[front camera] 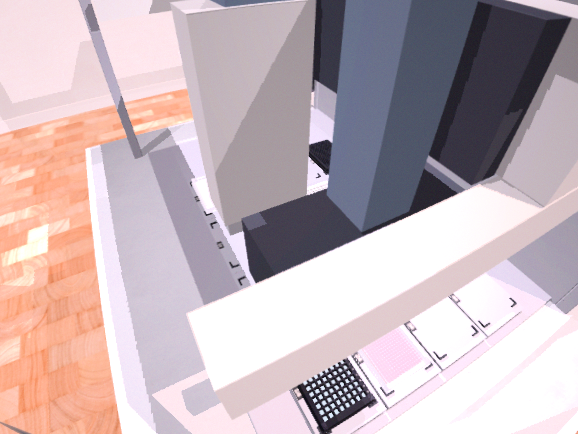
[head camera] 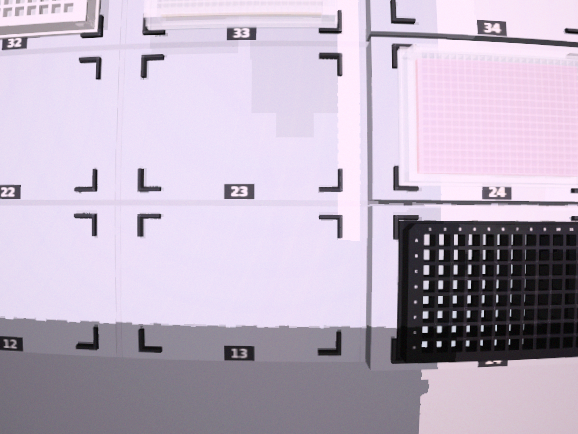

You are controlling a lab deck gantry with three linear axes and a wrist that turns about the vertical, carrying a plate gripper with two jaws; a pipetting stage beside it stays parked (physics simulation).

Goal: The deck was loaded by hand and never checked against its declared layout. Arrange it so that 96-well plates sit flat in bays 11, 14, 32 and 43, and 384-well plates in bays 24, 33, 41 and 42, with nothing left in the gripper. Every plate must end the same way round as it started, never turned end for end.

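Places are measured from the robot's base along level axes (x back, y right, z up), in millimetres.
Pixels of known places: robot's base at its link origin: point(front camera: 191, 183).
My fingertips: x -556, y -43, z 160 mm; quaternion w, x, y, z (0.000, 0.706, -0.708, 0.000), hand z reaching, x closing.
Ahead of a thing's pixels: the offset from my fingertips to its top centre. "spot": to the spot under its first point.
The black 96-well plate @[dz -131, dx +0, dy +0 mm] point(front camera: 336, 392) point(head camera: 487, 295) is at bay 14, over its left corner marks; whether it is fully seated cannot be told. A pink 384-well plate @[dz -131, dx +0, dy -107 mm] point(front camera: 392, 356) point(head camera: 500, 115) lies in bay 24. In the head view, part of a clear-white fine-well plate @[spot: dz -149, dx +163, dy -173 mm] point(head camera: 240, 17) lies in bay 33, and part of a pale large-well plate @[spot: dz -145, dx +291, dy -177 mm] point(head camera: 50, 17) in bay 32. In the front view, a white plate @[dz -145, dx +492, dy +0 mm] point(front camera: 203, 194) partly shows at the far left, and another black plate @[dz -145, dx +492, dy -321 mm] point(front camera: 320, 152) at the back, bay unreadable. My gripper does not show; the front beam and dark carriage hide much of the deck.
The pale beam point(front camera: 375, 270) crosses the front view. Behind it are the dark carriage block point(front camera: 300, 235), the blue column point(front camera: 372, 115) and the beige pipetting stage point(front camera: 255, 115). The bay 23 label @[spot: dz -160, dx +164, dy -61 mm] point(head camera: 239, 191) and bay 13 label @[spot: dz -160, dx +164, dy +46 mm] point(head camera: 239, 353) show in the head view.
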